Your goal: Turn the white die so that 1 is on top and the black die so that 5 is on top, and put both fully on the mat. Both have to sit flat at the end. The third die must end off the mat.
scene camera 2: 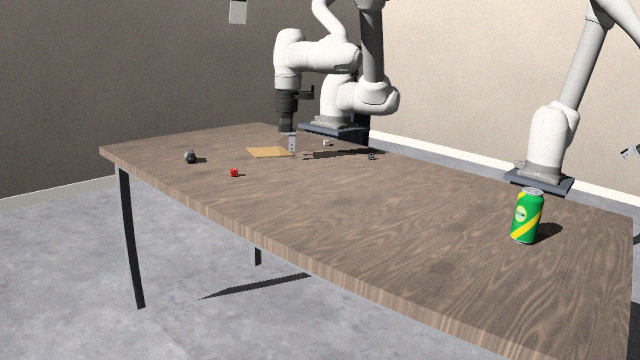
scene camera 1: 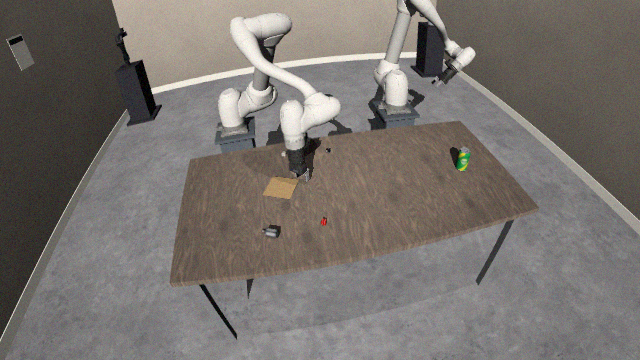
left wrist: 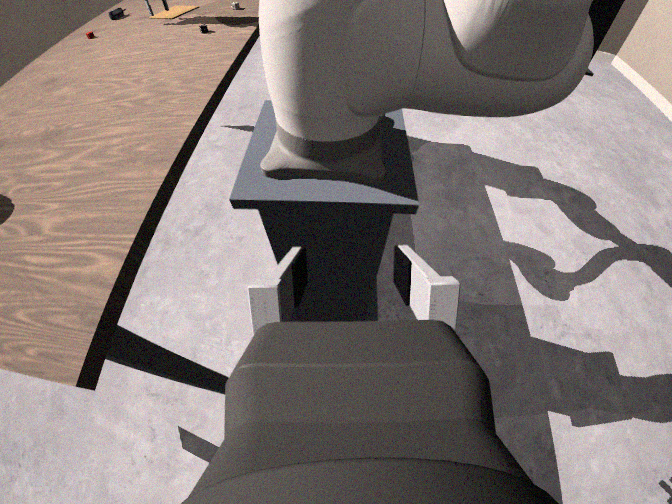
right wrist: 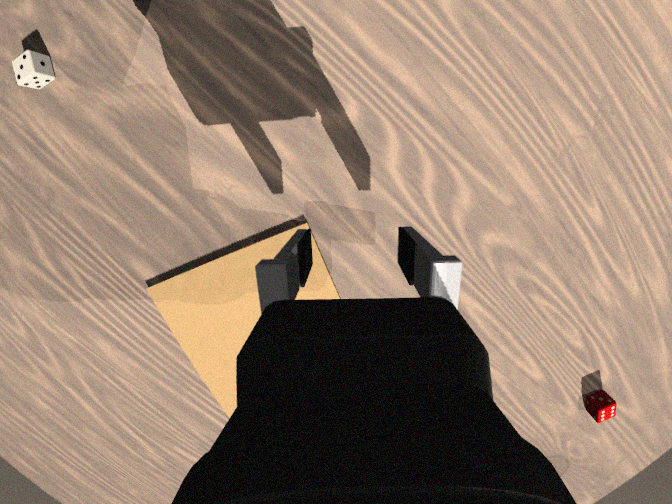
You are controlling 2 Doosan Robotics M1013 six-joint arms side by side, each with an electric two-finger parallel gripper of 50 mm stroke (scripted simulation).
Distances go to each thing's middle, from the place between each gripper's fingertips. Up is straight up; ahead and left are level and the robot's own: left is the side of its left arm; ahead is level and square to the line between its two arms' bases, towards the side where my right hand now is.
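Red die point(right wrist: 599, 405), from my right hand point(scene camera 2: 291, 149): 280 mm ahead, 50 mm to the left, 40 mm below. Tan mat point(right wrist: 211, 309), from my right hand: 110 mm to the right, 10 mm ahead, 50 mm below.
My left hand: 1150 mm to the left of the tan mat, 700 mm short of it, 160 mm above it. Red die, from my left hand: 990 mm to the right, 970 mm ahead, 150 mm below. By its middle, the tan mat is nearer to my right hand than to my left hand.
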